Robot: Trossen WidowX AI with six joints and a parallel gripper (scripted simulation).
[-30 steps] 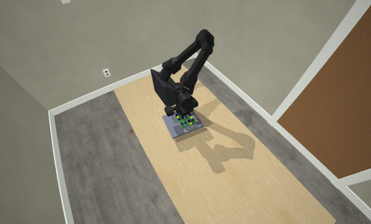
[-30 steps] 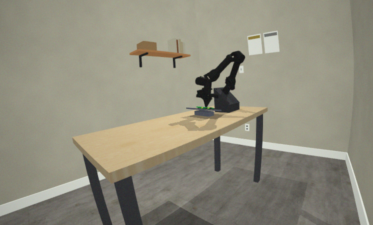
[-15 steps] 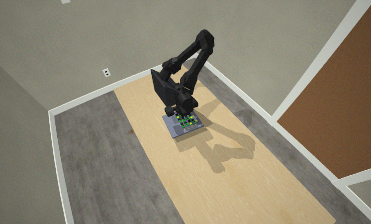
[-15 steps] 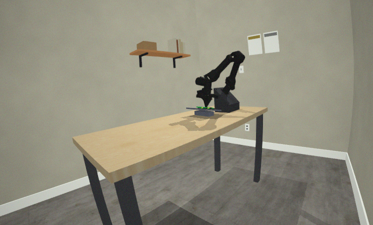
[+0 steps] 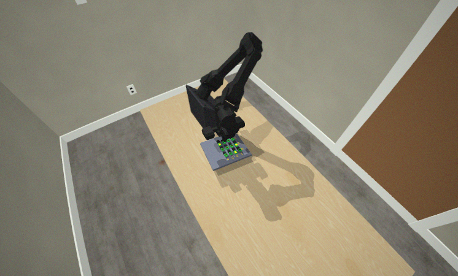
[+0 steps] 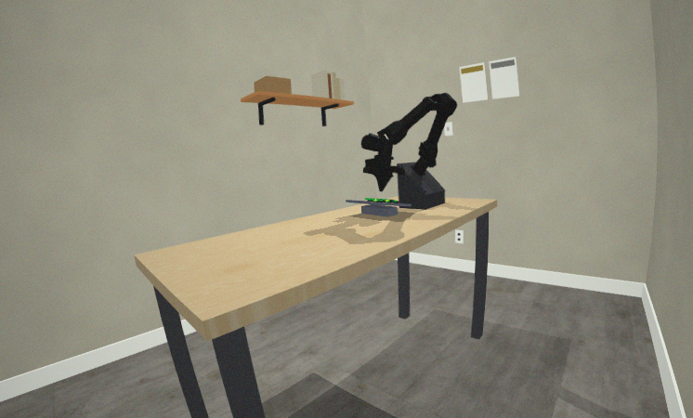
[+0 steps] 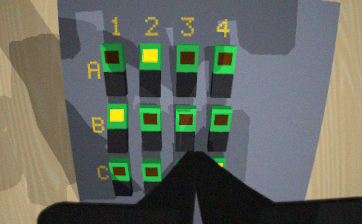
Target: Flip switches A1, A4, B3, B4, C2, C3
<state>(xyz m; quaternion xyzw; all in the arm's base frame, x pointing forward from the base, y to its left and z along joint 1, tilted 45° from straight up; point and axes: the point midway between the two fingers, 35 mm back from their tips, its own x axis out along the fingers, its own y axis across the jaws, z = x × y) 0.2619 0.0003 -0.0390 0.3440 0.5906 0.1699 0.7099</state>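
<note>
My gripper is now 7 cm above the switch B4, 2 cm to the left of it and 1 cm short of it. From my hand the other things lie so: switch B2 (7 cm below, 2 cm to the left, 2 cm ahead); then switch A3 (6 cm below, 6 cm ahead, 1 cm to the right); then switch B3 (7 cm below, 2 cm ahead).
</note>
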